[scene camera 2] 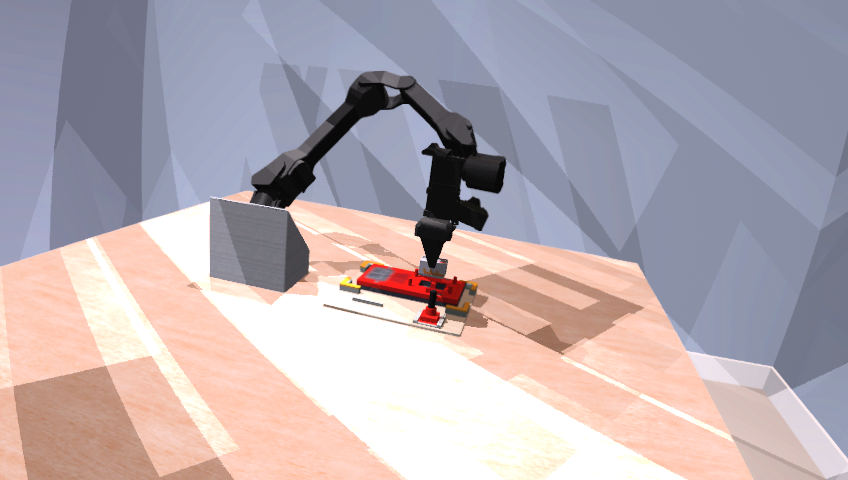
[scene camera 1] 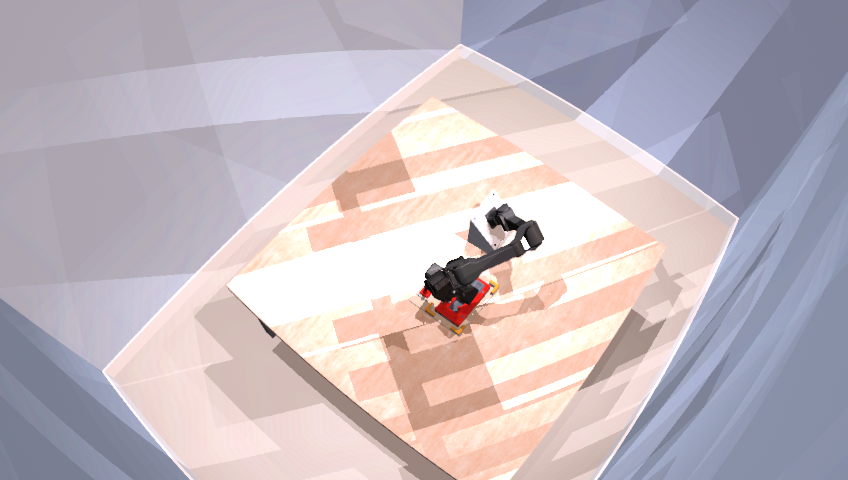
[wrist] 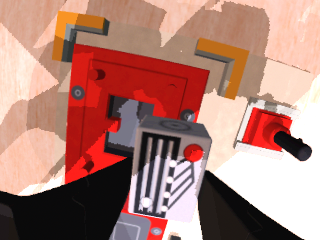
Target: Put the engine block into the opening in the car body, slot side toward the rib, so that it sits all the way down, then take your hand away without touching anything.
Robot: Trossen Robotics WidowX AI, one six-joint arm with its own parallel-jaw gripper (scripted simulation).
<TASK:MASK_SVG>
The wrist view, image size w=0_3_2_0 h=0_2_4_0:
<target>my gripper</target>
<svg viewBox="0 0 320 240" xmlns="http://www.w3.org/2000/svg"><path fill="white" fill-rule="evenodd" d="M205 169L199 199L197 199L197 207L199 207L199 215L197 216L199 216L201 235L203 235L201 240L304 240L283 227L283 225L277 223L277 221L271 219L268 215L265 215L263 211L252 205L251 201L248 203L247 199L240 196L235 189L229 188L229 185L225 184L223 180L217 179L216 175ZM132 157L127 157L123 161L116 161L116 163L108 165L108 167L101 168L100 171L88 173L87 176L80 177L76 181L69 181L68 184L59 185L59 187L47 189L44 192L37 192L35 195L11 195L9 192L0 191L0 240L108 240L112 235L113 229L115 229L113 227L115 227L116 221L119 220L121 209L123 209L125 201L128 199L129 191L131 191Z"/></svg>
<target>engine block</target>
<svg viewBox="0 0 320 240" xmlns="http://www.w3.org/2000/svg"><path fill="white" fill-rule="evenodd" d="M145 115L136 128L128 213L139 216L160 217L160 219L181 221L181 223L192 223L197 199L199 199L201 183L203 183L205 167L207 167L209 152L211 152L211 136L209 136L203 123L171 119L171 117Z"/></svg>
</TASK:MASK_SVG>
